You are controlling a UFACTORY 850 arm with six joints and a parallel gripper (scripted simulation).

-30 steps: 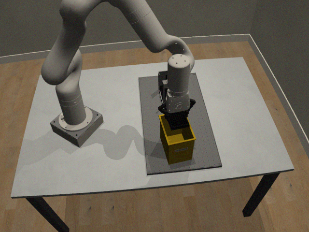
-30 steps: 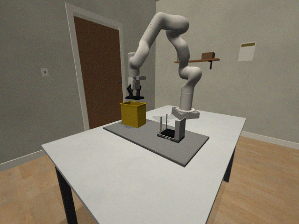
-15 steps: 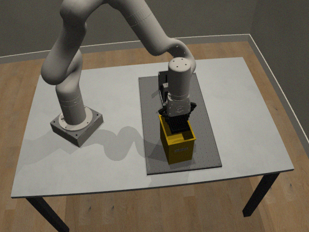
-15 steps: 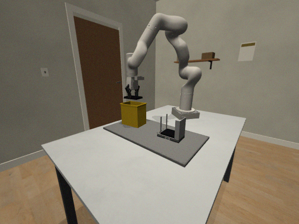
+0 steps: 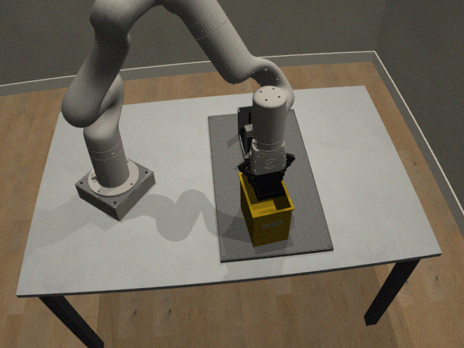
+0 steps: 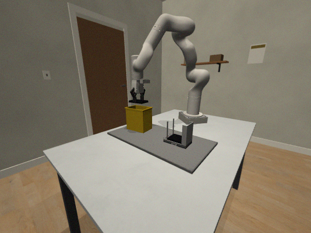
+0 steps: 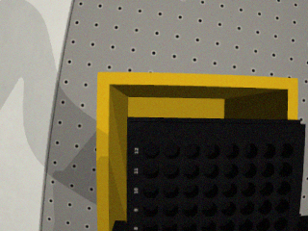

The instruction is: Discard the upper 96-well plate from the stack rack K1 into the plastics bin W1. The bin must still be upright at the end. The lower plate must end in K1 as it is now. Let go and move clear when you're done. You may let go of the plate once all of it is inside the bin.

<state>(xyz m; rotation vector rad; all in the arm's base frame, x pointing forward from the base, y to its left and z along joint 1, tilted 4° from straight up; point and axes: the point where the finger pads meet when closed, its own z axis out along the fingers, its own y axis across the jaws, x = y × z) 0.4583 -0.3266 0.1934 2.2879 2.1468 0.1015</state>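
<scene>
Now: hand 150 mm above the yellow plastics bin W1. Round my hand: black 96-well plate: 10 mm below.
</scene>
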